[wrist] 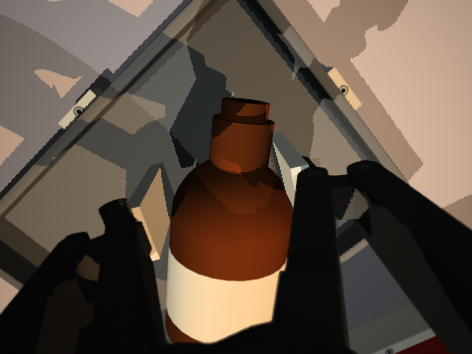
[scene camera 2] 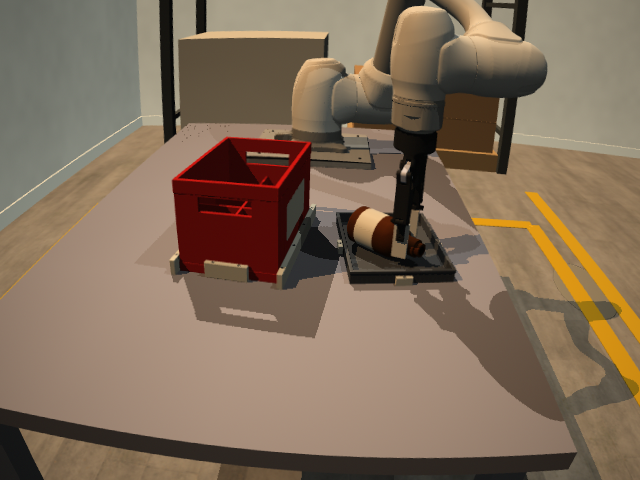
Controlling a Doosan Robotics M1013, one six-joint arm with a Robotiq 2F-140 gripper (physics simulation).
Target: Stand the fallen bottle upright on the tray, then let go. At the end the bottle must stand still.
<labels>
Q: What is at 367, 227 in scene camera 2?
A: A brown bottle.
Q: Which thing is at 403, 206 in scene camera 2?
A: My gripper.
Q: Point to a dark tray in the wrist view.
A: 160, 108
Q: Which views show the dark tray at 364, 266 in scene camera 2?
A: The wrist view and scene camera 2: all of them.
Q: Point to a brown bottle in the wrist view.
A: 230, 225
</labels>
